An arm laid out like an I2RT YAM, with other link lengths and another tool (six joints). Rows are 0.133 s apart.
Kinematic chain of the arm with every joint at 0, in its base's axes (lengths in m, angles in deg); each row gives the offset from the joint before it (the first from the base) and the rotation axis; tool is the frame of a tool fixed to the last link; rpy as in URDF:
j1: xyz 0 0 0.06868 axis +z
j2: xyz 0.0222 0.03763 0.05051 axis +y
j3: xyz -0.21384 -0.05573 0 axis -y
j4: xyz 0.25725 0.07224 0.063 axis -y
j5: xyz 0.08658 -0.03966 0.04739 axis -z
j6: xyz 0.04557 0 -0.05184 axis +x
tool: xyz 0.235 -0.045 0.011 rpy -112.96 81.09 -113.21
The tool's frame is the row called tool.
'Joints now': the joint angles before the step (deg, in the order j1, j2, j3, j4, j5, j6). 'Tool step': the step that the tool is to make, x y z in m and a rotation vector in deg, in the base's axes. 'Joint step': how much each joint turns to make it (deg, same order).
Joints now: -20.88 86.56 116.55 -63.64 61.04 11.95
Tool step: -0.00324 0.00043 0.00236 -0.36 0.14 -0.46
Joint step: 0.05 -0.16 -0.01 -0.08 0.64 -0.08
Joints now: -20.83 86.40 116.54 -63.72 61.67 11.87
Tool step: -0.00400 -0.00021 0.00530 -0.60 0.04 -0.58
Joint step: -0.08 0.01 0.51 0.06 0.74 -0.44
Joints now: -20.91 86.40 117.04 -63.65 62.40 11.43
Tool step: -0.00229 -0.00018 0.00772 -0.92 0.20 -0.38
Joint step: 0.05 0.04 0.53 0.73 0.86 -1.22
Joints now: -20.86 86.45 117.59 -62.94 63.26 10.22
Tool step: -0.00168 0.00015 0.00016 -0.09 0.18 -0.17
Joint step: -0.03 -0.26 -0.34 0.05 0.20 -0.11
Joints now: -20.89 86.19 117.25 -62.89 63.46 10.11
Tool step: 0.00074 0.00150 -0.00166 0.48 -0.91 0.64
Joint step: 0.05 -0.56 -0.18 -0.39 -0.91 0.77
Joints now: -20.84 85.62 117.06 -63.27 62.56 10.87
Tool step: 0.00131 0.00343 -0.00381 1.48 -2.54 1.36
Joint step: -0.04 -0.68 0.87 -1.89 -2.40 2.50
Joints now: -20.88 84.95 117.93 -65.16 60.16 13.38
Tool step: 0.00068 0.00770 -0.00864 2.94 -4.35 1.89
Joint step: -0.01 -1.05 1.58 -3.78 -3.93 4.90
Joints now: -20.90 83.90 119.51 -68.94 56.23 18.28
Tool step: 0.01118 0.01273 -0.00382 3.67 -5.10 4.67
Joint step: 0.01 -1.33 2.85 -3.20 -6.76 3.11
